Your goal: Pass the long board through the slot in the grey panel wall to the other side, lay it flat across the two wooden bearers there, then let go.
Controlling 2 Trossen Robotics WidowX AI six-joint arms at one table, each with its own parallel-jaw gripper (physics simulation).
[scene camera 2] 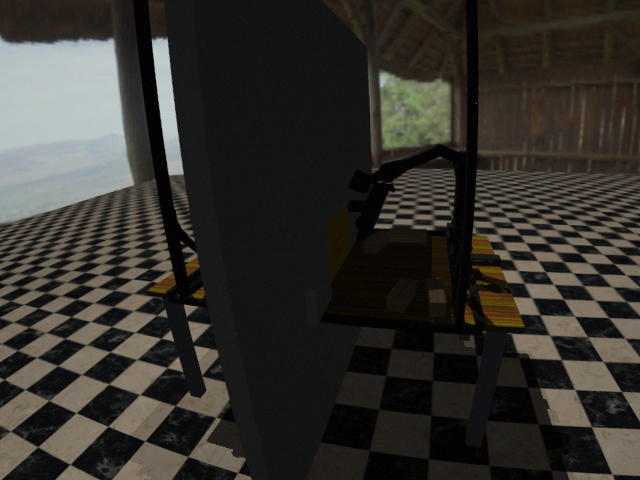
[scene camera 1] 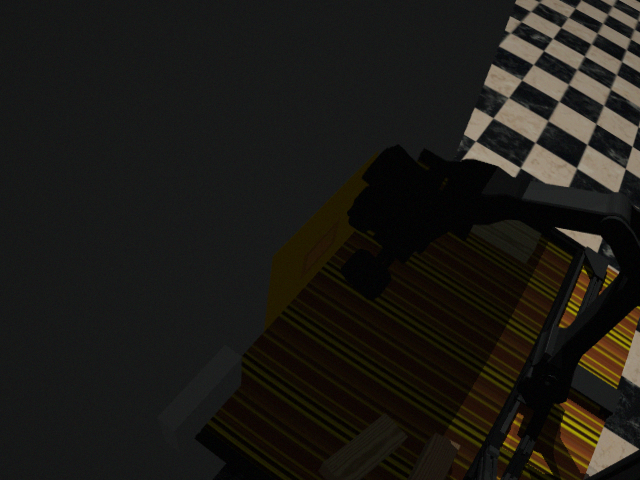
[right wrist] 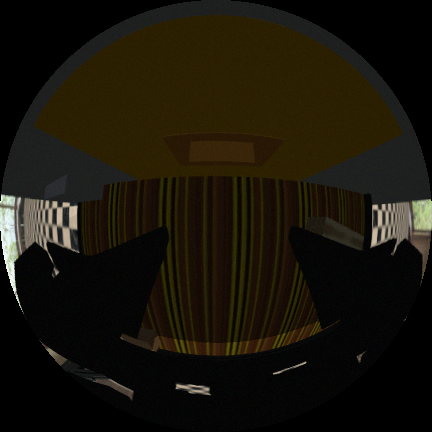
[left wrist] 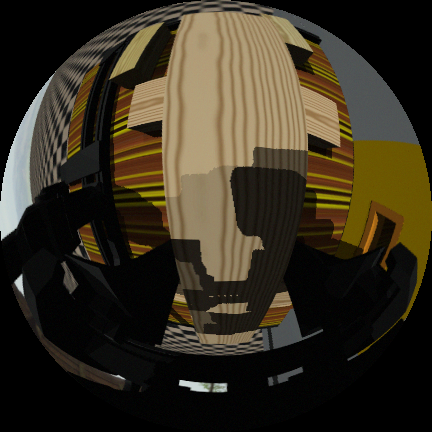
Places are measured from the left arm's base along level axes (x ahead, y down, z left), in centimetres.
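Pixels of known places: left gripper, fingertip midpoint: [left wrist: 230, 239]; right gripper, fingertip midpoint: [scene camera 2: 359, 238] [right wrist: 230, 232]; left arm's base at its link origin: [left wrist: 93, 201]; right arm's base at its link origin: [scene camera 1: 535, 392].
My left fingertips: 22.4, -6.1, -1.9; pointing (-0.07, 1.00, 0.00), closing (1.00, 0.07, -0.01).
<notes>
Ahead of a thing's pixels: the offset from my left fingertips to its top centre, as dx, dy, dz. "*": to the spot under its first point.
In the left wrist view my left gripper [left wrist: 230, 239] is shut on the long pale wooden board @(+0.1, -3.6, +1.6) [left wrist: 233, 100]. The board runs away from the camera, above two wooden blocks @(* -8.7, +4.3, +12.8) [left wrist: 146, 106] @(* -11.4, +3.4, +24.8) [left wrist: 139, 50] that lie crosswise under it; I cannot tell whether it touches them. The yellow panel @(* +20.7, +1.3, +7.4) [left wrist: 382, 173] with the slot's orange rim @(* +21.2, +1.7, +0.8) [left wrist: 374, 219] stands off to the right of the board. My right gripper [right wrist: 230, 232] [scene camera 1: 366, 273] [scene camera 2: 361, 224] is open and empty on the far side, facing the yellow panel [right wrist: 217, 80] and its slot rim @(* +26.0, -1.4, -6.1) [right wrist: 174, 149]. Two wooden bearers @(+50.1, +3.4, -23.9) [scene camera 1: 366, 448] @(+60.1, +3.7, -23.2) [scene camera 1: 434, 457] [scene camera 2: 401, 295] [scene camera 2: 437, 297] lie on the striped table.
The tall grey panel wall [scene camera 2: 270, 190] [scene camera 1: 199, 167] divides the table, and this side is in deep shadow. Another wooden block [scene camera 2: 394, 238] [right wrist: 334, 231] lies near the right gripper. Black frame posts [scene camera 2: 470, 143] stand at the table's edge.
</notes>
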